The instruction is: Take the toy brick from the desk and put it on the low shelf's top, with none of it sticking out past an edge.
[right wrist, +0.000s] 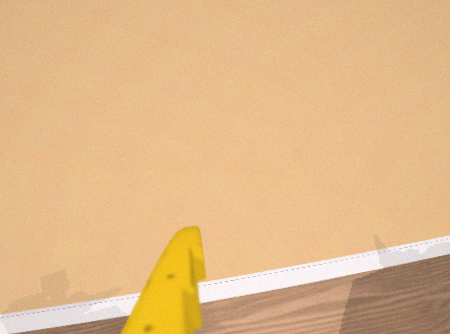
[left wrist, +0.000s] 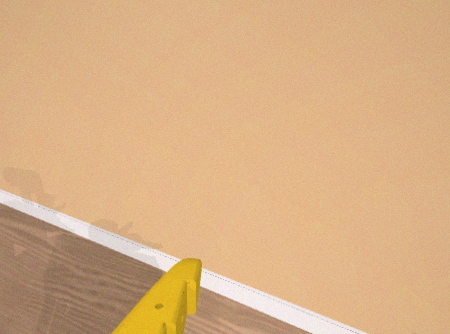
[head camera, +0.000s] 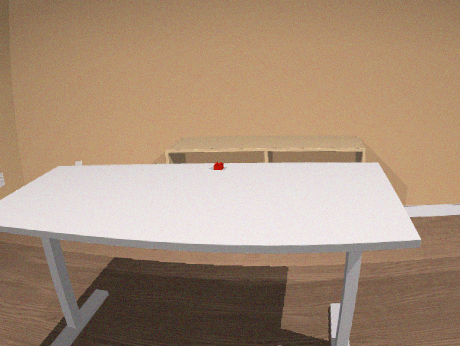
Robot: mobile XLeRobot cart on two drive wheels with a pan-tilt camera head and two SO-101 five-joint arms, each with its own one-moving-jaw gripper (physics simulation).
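Places are measured from the left arm's base along level axes (x right, y ahead, z up), in metres.
Pixels of known places: left hand, tool point: point(left wrist: 199, 279); right hand, tool point: point(right wrist: 202, 245).
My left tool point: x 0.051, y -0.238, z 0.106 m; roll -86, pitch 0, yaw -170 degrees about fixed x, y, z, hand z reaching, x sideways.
Note:
Behind a point stands the place of what it marks.
A small red toy brick point(head camera: 218, 166) @(x 0.084, y 1.658, z -0.041 m) lies on the white desk point(head camera: 225, 205) @(x 0.115, y 1.261, z -0.055 m), close to its far edge and left of the middle. The low wooden shelf point(head camera: 270, 143) @(x 0.365, y 2.572, z -0.165 m) stands behind the desk against the wall; its top and the upper part of its front show above the desk's far edge. My left gripper is fully open: one yellow notched jaw shows at the bottom of the left wrist view. My right gripper is fully open too, with one yellow notched jaw at the bottom of the right wrist view. Both are away from the brick, and neither shows in the head view.
The desk stands on grey legs point(head camera: 62, 285) @(x -0.650, y 1.465, z -0.497 m) point(head camera: 349, 295) @(x 0.548, y 1.257, z -0.446 m) with long feet on the wooden floor. A tan wall point(head camera: 225, 65) @(x 0.117, y 2.875, z 0.322 m) point(left wrist: 250, 125) @(x 0.136, y -0.952, z -0.063 m) point(right wrist: 250, 125) @(x -0.006, y -0.928, z -0.132 m) with a white baseboard point(head camera: 432, 210) @(x 1.628, y 2.605, z -0.728 m) point(left wrist: 235, 290) @(x 0.126, y -0.937, z -0.720 m) point(right wrist: 290, 277) @(x -0.120, y -0.895, z -0.727 m) runs behind the shelf and shows in both wrist views.

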